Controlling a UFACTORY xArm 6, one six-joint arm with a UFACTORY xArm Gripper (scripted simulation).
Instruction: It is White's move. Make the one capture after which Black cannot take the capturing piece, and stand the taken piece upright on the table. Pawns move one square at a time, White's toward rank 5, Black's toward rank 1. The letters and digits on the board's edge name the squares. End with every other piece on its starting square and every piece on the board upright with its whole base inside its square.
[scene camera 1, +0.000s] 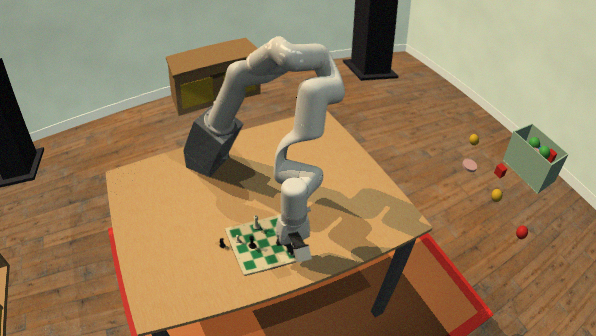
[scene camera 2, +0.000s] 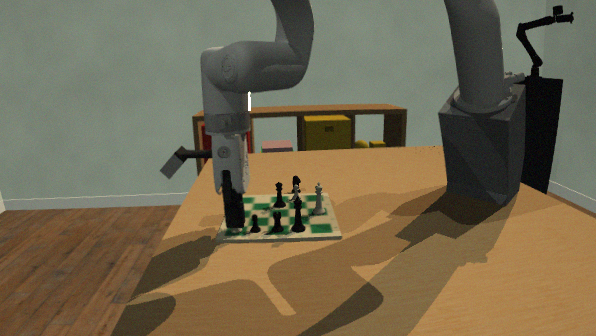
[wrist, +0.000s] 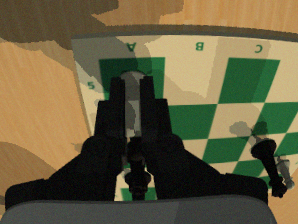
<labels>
gripper: scene camera 1; scene camera 2 235, 225; wrist
chessboard: scene camera 1; scene camera 2 318, 227; wrist
same spot on chessboard: (wrist: 224, 90) = (scene camera 1: 275, 256)
same spot on gripper: (wrist: 181, 174) = (scene camera 1: 289, 244)
</labels>
